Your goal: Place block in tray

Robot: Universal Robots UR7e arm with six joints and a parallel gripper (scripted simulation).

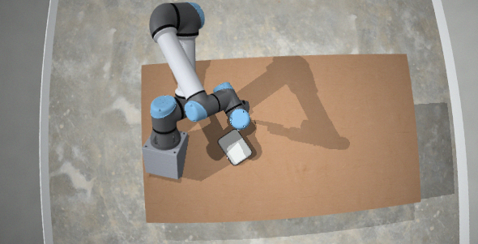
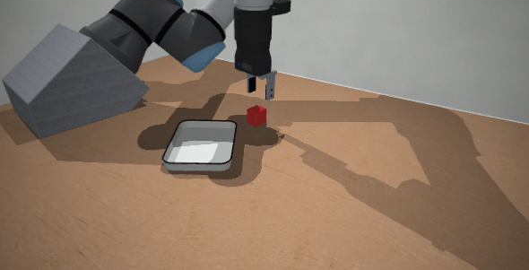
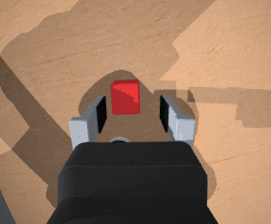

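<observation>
Now: the red block 70 mm below my hand and 10 mm behind it. Also, from my hand: white tray 150 mm to the right, 80 mm below, 50 mm behind.
</observation>
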